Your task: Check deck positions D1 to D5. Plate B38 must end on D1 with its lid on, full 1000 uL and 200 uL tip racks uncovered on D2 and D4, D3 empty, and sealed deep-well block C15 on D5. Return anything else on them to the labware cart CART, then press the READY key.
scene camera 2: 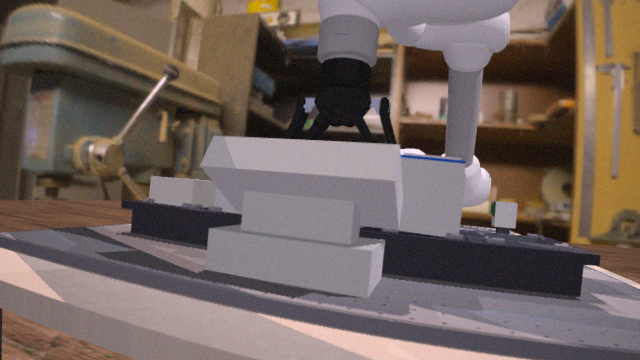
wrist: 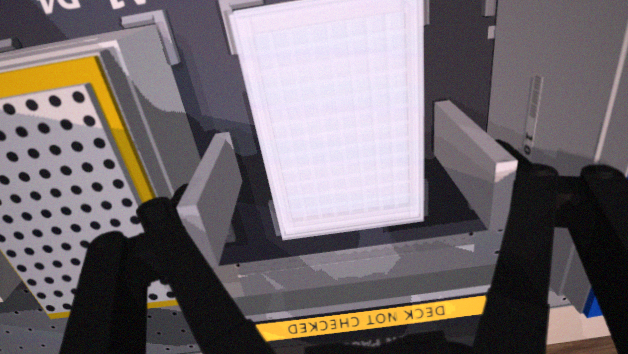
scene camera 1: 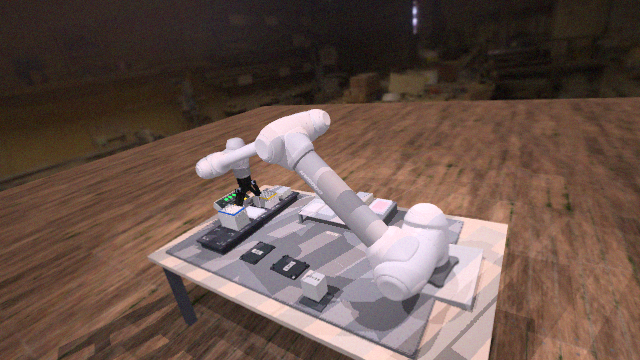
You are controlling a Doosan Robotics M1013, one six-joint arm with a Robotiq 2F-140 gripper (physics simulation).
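Places are measured from the arm's base along level axes (x back, y down, z right), in centimetres.
Pixels of known places: gripper, fingertip midpoint: point(wrist: 334, 143) point(scene camera 1: 251, 211).
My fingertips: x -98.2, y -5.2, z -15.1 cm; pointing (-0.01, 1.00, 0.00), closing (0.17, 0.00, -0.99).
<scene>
Ahead of a thing's pixels: the offset from my fingertips to its top centre. "pt": to the spot under its first point.
My gripper point(scene camera 1: 249, 198) point(wrist: 334, 143) is open and empty, its fingers on either side of and above a flat whitish plate @(dx +0.8, dy -0.6, dz -0.3 cm) point(scene camera 1: 256, 212) point(wrist: 340, 120) on the deck rail point(scene camera 1: 220, 241) point(scene camera 2: 480, 265), in the slot between the tip racks. In scene camera 2 its fingertips are hidden behind the console. The yellow-edged tip rack @(dx -1.2, dy -5.5, dz +11.9 cm) point(scene camera 1: 270, 200) point(wrist: 60, 170) has its holes showing. The tall blue-edged rack @(dx +2.9, dy -9.0, dz -12.8 cm) point(scene camera 1: 233, 219) point(scene camera 2: 431, 195) stands on the other side. A white block @(dx -3.4, dy -3.2, dz +24.2 cm) point(scene camera 1: 284, 191) point(scene camera 2: 172, 190) is at the far end; its label is unreadable. The near end slot, beside the blue-edged rack, is bare.
The console @(pt dx -14.4, dy -7.4, dz -11.1 cm) point(scene camera 1: 218, 202) point(scene camera 2: 300, 160) stands behind the deck; its banner @(pt dx -9.4, dy -3.7, dz -2.3 cm) point(wrist: 370, 317) reads DECK NOT CHECKED. A raised white shelf point(scene camera 1: 312, 210) holds pink-topped labware @(dx +61.1, dy -1.7, dz +38.9 cm) point(scene camera 1: 381, 206). Two dark nests @(pt dx +29.0, dy +5.0, dz -18.7 cm) point(scene camera 1: 257, 252) @(pt dx +50.5, dy +4.8, dz -16.8 cm) point(scene camera 1: 290, 266) and a white block on a dark base @(dx +72.2, dy -4.5, dz -23.2 cm) point(scene camera 1: 314, 286) are near the front edge.
</scene>
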